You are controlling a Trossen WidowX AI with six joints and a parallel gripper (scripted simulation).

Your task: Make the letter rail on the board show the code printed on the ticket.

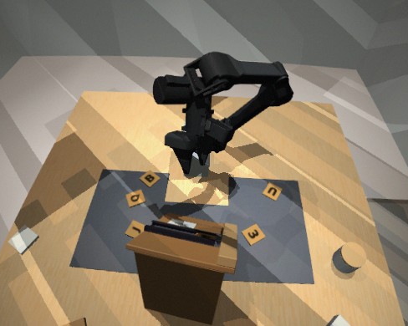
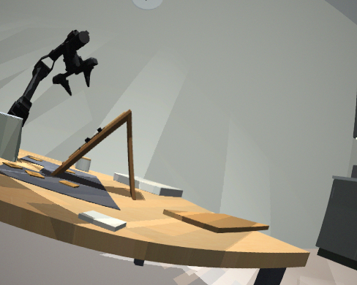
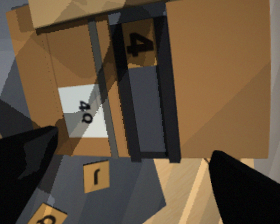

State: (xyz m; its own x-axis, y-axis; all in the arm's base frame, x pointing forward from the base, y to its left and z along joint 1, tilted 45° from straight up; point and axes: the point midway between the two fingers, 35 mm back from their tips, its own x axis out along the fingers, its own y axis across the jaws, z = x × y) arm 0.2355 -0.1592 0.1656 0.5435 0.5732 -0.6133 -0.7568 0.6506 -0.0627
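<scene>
My gripper tip is now 310 mm above the q tile, 230 mm to the left of it and 80 mm past it. From my gripper tip the other things lie so: tile marked 4 (150 mm below, 120 mm ahead, 30 mm to the left); dark mat (310 mm below, 40 mm behind); white ticket (230 mm below, 40 mm to the right, 40 mm ahead).
</scene>
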